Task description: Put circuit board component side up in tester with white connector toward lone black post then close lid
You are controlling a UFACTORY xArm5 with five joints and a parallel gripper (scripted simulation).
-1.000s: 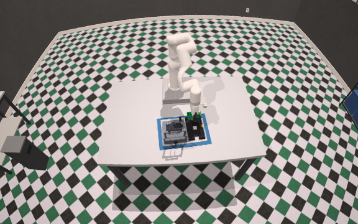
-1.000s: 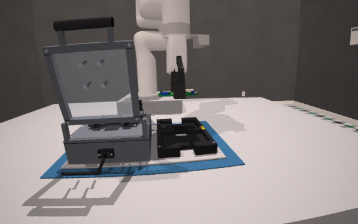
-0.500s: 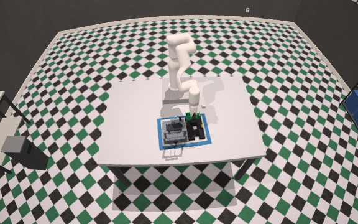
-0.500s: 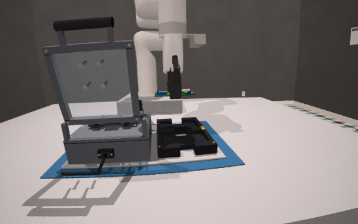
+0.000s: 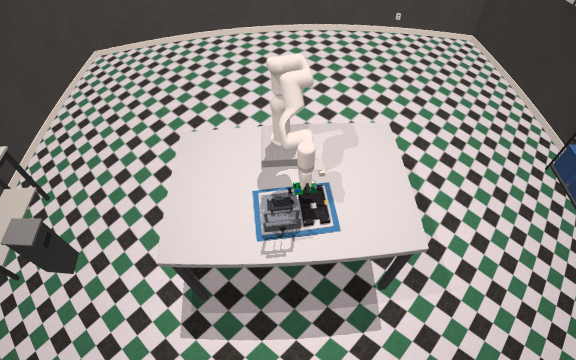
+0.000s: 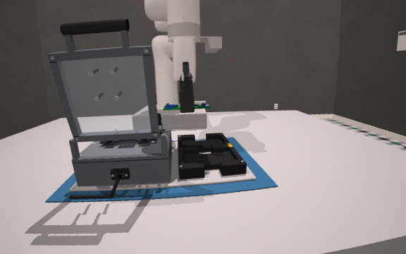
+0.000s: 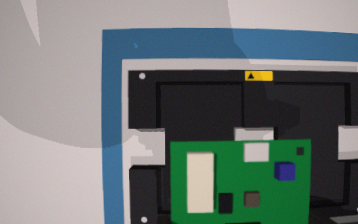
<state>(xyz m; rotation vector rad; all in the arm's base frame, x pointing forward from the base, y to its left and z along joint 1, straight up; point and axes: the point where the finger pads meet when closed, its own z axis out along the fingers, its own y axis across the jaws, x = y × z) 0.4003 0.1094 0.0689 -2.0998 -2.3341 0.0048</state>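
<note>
The black block is 1 cm behind my hand, 7 cm to the right of it and 4 cm below it. Also, from my hand: green circuit board (right at my hand); then clear lid (18 cm ahead, 11 cm to the right, 6 cm above); then grey tester (9 cm ahead, 8 cm to the right, 1 cm below).
</note>
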